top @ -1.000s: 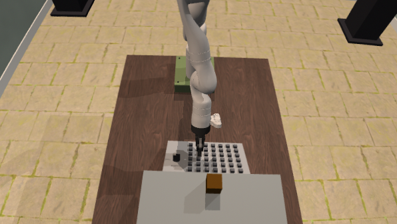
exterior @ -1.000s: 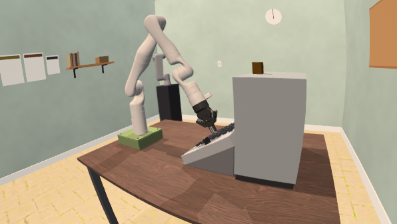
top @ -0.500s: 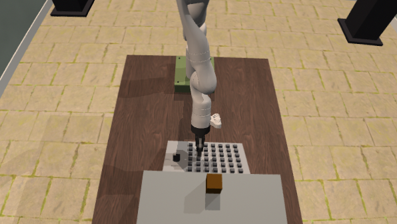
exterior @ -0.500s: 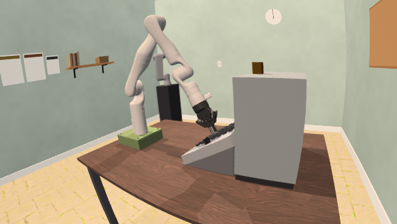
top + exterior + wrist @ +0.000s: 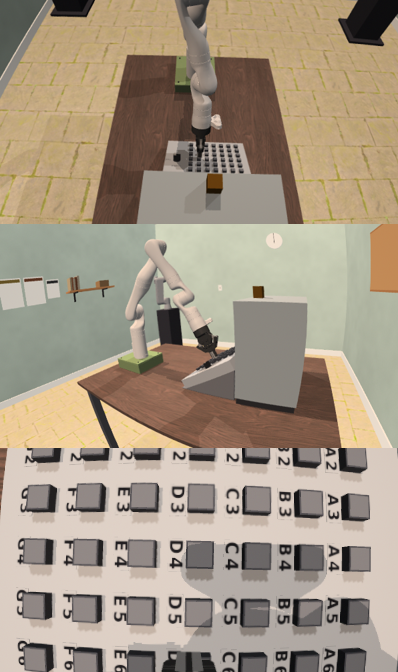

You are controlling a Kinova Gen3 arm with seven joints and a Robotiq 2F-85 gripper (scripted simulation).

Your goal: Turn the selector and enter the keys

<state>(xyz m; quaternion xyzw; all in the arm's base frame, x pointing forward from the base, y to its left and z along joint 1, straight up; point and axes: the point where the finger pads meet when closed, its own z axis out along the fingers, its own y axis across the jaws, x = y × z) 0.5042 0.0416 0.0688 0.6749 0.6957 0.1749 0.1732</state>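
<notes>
Right now my hand is 30 mm to the right of the D5 key, 20 mm short of it and 20 mm above it. From my hand the other things lie so: C5 key: 50 mm ahead, 30 mm to the left; key D7: 40 mm to the right, 20 mm below, 20 mm ahead; E5 key: 40 mm below, 30 mm to the left, 10 mm behind.
</notes>
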